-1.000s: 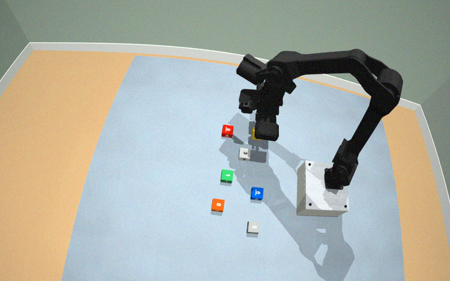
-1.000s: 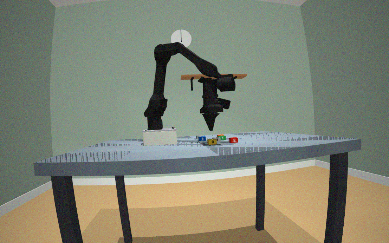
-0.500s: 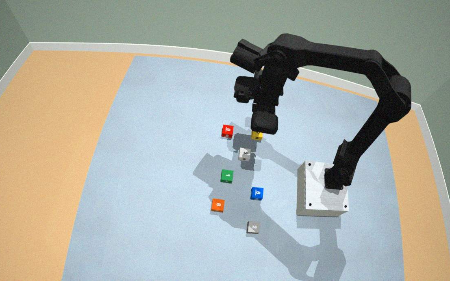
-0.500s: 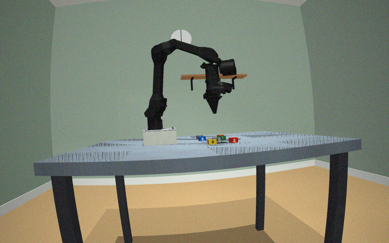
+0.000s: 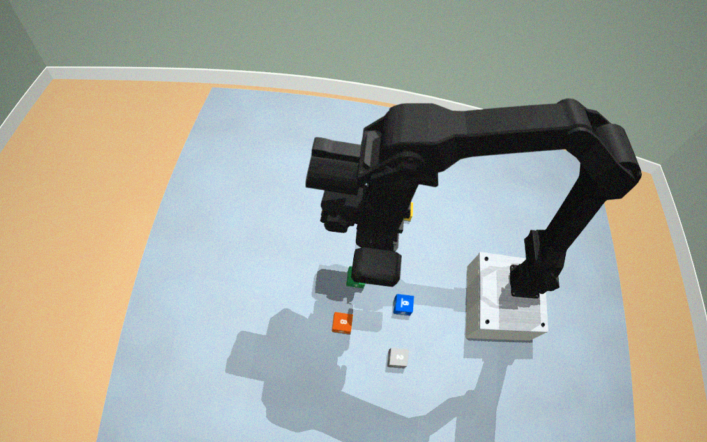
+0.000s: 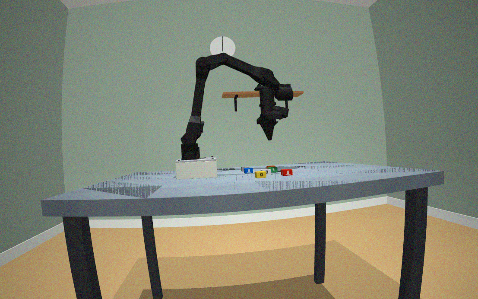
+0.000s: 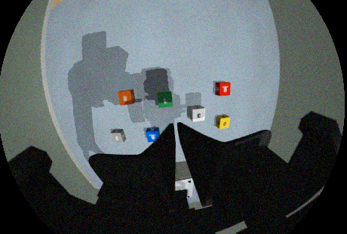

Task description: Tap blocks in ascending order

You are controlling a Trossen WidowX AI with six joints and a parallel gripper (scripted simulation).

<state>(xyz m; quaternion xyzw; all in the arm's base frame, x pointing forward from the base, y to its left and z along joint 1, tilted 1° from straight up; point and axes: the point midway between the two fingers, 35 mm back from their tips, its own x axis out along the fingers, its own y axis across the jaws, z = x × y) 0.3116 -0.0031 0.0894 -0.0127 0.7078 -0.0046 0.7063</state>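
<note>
My gripper tip is 1 cm short of the green block, 1 cm to the right of it and 12 cm above it. Round my gripper tip: white block 4 cm behind, 7 cm to the right, 12 cm below; blue block 8 cm behind, 5 cm to the left, 12 cm below; orange block 2 cm ahead, 10 cm to the left, 12 cm below.
</note>
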